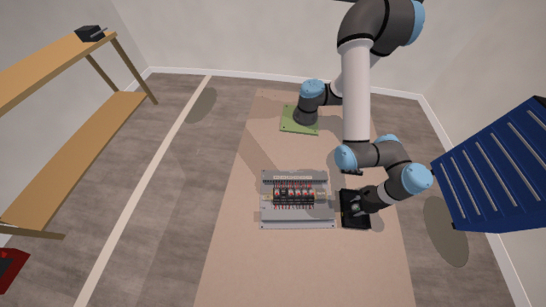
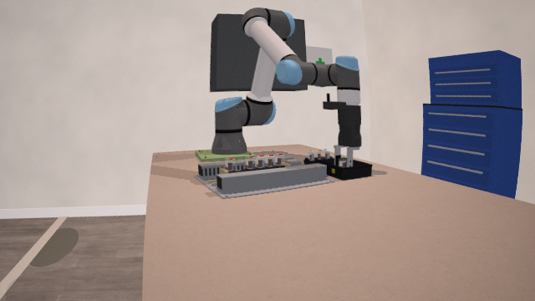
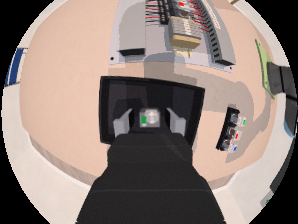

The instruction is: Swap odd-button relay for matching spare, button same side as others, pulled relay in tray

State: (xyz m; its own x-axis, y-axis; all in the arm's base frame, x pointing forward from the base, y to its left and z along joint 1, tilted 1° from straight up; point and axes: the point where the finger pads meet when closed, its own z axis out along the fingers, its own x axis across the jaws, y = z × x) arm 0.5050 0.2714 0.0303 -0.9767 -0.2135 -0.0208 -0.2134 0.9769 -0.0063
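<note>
Now: the black tray 2 cm below my hand. The rest, counted from my hand: grey panel (26 cm to the right, 3 cm below, 1 cm behind); black spare holder (19 cm behind, 3 cm below).
</note>
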